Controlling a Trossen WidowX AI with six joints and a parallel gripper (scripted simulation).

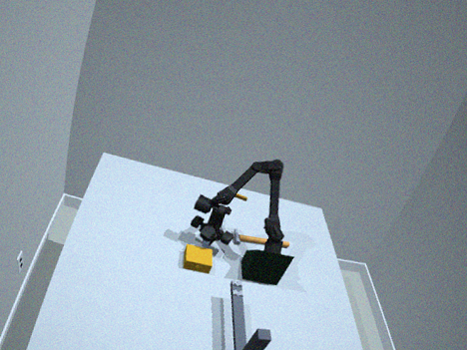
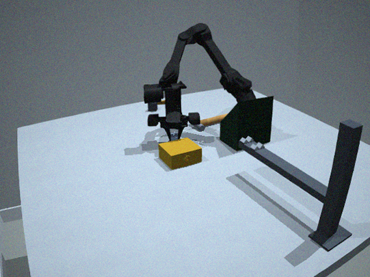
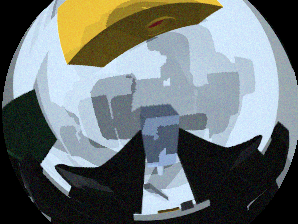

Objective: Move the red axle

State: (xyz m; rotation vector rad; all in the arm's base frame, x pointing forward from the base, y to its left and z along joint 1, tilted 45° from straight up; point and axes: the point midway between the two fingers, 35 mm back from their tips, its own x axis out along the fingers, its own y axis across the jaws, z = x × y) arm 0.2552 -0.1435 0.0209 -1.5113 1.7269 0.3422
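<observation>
Now: gripper tip 130 mm to the right of the yellow beam, 40 mm short of it and 20 mm below it. Also, from my gripper tip: grey pin: 160 mm to the right, 70 mm behind; then small blue-grey block: 20 mm to the right, 10 mm behind, 10 mm above.
</observation>
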